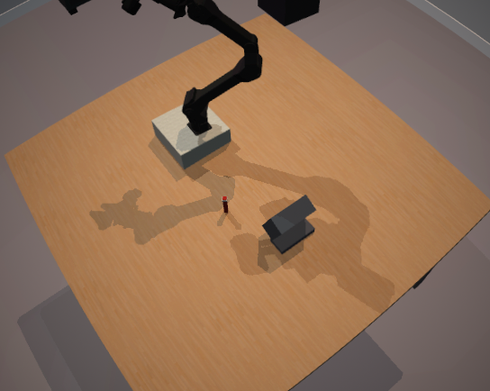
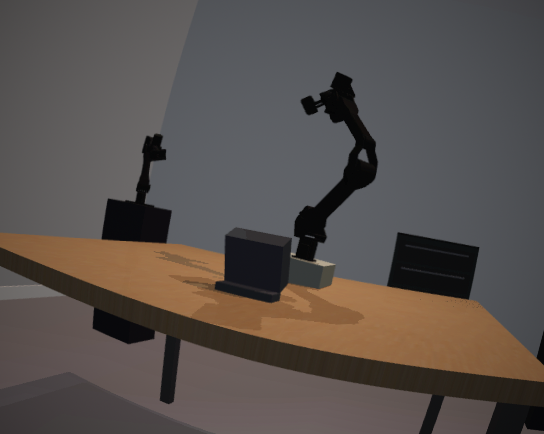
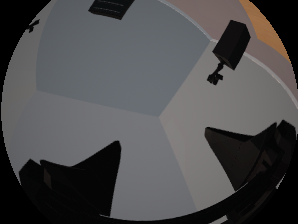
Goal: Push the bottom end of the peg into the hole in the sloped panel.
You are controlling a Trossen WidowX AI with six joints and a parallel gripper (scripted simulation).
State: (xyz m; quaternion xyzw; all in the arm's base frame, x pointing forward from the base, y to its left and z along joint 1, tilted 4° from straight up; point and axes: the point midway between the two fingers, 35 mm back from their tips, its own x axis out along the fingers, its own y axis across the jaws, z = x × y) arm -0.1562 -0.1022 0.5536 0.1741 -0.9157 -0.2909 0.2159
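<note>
The dark red peg lies 48 cm ahead of my gripper tip, 1 cm to the right of it and 59 cm below it. Also, from my gripper tip: dark sloped panel (65 cm ahead, 11 cm to the left, 57 cm below).
</note>
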